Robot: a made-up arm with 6 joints. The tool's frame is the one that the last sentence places.
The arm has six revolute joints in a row. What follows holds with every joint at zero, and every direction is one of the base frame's.
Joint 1 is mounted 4 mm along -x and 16 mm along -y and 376 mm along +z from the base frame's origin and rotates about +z.
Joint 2 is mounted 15 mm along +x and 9 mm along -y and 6 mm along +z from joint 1 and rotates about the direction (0, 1, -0.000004).
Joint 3 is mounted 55 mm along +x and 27 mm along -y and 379 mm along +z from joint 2 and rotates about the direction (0, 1, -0.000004).
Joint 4 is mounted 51 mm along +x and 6 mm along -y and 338 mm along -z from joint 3 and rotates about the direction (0, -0.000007, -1).
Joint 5 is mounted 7 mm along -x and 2 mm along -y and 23 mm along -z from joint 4 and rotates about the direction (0, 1, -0.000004).
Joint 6 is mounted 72 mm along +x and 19 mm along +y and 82 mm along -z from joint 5 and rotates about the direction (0, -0.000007, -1).
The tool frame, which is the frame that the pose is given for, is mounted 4 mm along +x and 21 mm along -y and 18 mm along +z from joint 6; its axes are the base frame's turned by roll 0.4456, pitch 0.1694 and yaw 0.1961 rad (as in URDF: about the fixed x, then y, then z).
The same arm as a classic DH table. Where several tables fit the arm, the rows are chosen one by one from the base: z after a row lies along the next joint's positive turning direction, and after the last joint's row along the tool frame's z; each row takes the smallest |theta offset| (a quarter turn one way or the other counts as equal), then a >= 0, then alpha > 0; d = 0 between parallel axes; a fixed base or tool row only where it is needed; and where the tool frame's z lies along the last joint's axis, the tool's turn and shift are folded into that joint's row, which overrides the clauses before.
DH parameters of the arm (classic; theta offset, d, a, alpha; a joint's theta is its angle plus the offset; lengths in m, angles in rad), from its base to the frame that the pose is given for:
base (fixed): 1.3258 0 -0.0165 0
joint 1: -1.3258 0.382 0.015 -1.5708
joint 2: -1.4267 0 0.383 0
joint 3: 1.4267 -0.042 0.051 -1.5708
joint 4: 0 0.361 -0.007 1.5708
joint 5: 0 0.017 0.072 -1.5708
joint 6: -0.5354 0.1031 -0.0073 -2.6669
tool (fixed): -0.3778 0.044 0 0

